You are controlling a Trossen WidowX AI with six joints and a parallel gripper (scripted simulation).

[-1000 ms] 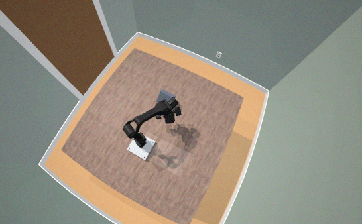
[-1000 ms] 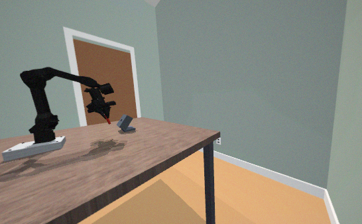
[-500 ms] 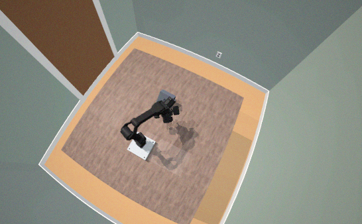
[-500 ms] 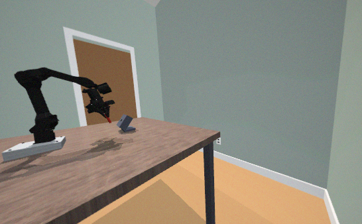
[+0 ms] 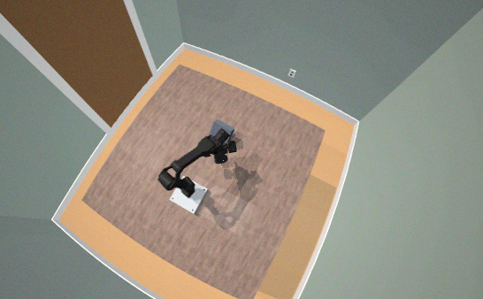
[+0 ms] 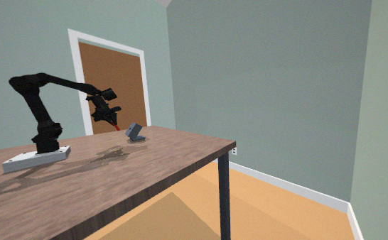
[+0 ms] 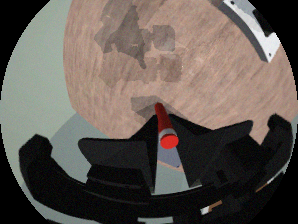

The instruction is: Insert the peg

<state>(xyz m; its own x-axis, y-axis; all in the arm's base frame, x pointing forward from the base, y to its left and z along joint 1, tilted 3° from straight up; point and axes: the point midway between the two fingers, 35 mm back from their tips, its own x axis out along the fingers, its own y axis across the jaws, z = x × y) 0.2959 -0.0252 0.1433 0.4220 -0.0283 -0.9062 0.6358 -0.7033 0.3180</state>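
Right now my gripper tip is 100 mm short of the sloped panel, 110 mm to the right of it and 70 mm above it. Round my gripper tip: red peg: 10 mm behind, 20 mm above.
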